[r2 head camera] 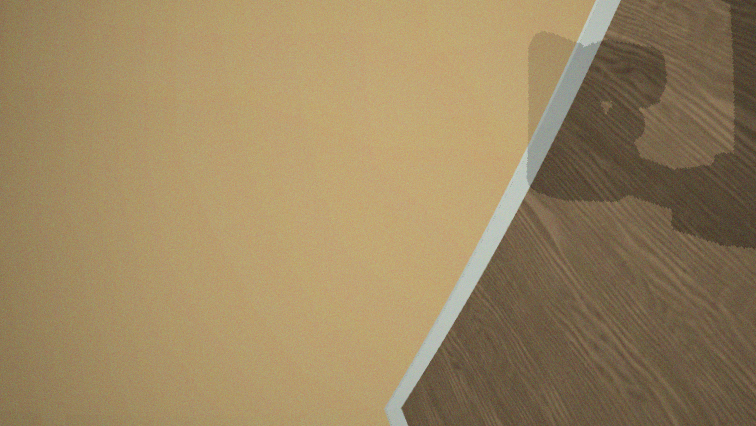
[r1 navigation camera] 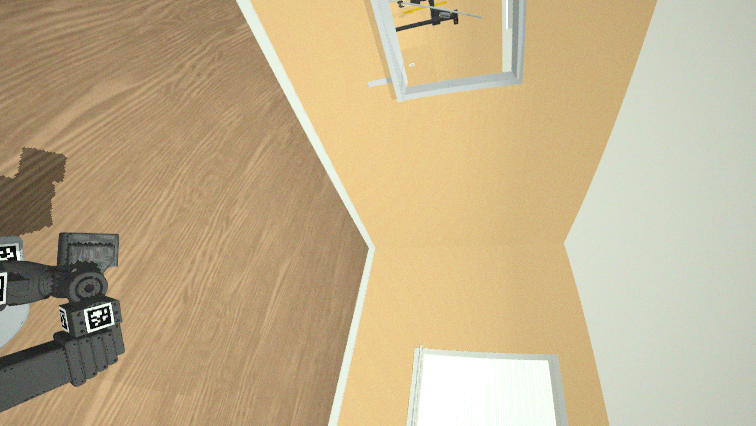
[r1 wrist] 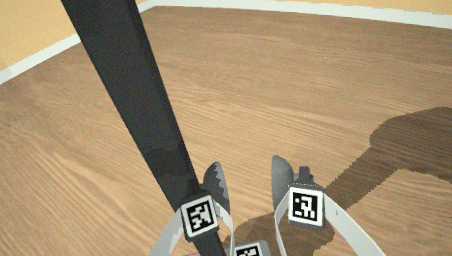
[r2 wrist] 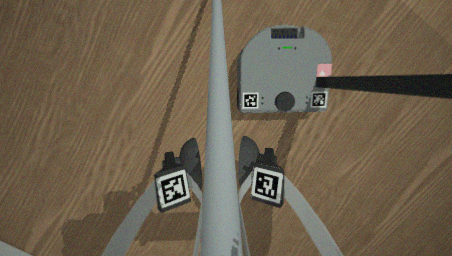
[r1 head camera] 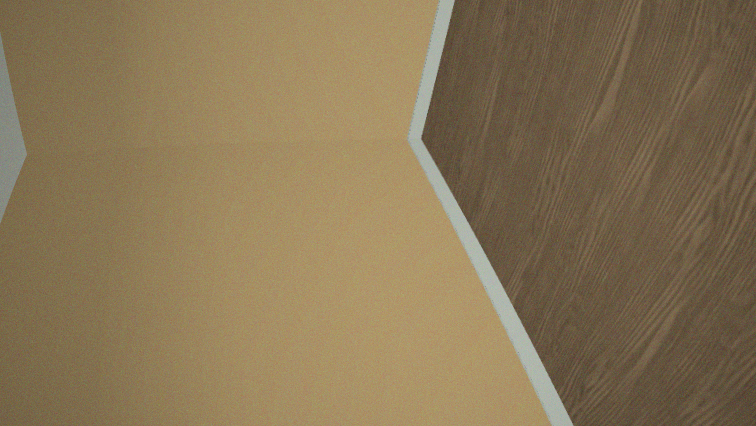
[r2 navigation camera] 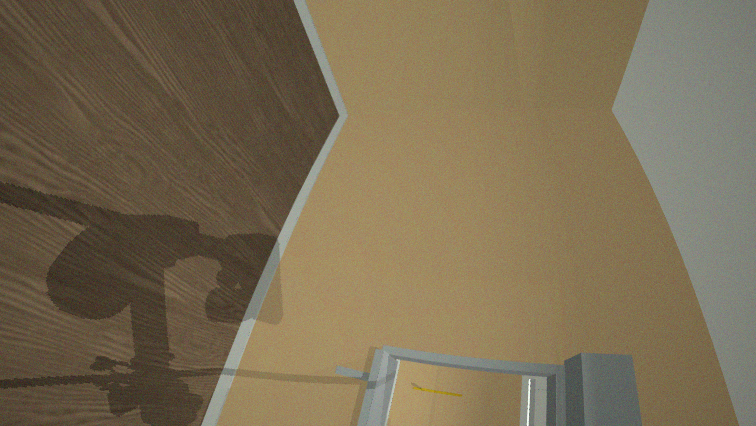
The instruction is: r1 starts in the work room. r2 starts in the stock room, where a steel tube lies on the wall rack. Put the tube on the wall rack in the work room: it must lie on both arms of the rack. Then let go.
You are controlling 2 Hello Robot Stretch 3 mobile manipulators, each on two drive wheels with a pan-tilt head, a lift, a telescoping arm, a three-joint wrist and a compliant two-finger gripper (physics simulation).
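Note:
In the r2 wrist view, the steel tube is a long grey rod running from the top edge down between the fingers. The r2 gripper is shut on it, high above the floor. In the r1 navigation view, a thin light rod, which looks like the tube, shows with dark robot parts through a wall opening. The r1 gripper is open with nothing between its fingers, above the wood floor. A yellow bar shows through the opening in each navigation view; whether it belongs to a rack I cannot tell. Neither rack shows plainly.
The opening has a grey frame; a grey block stands beside it. A second, bright white opening is in r1's room. The r2 base stands below its gripper. The r1 mast is beside the r1 gripper.

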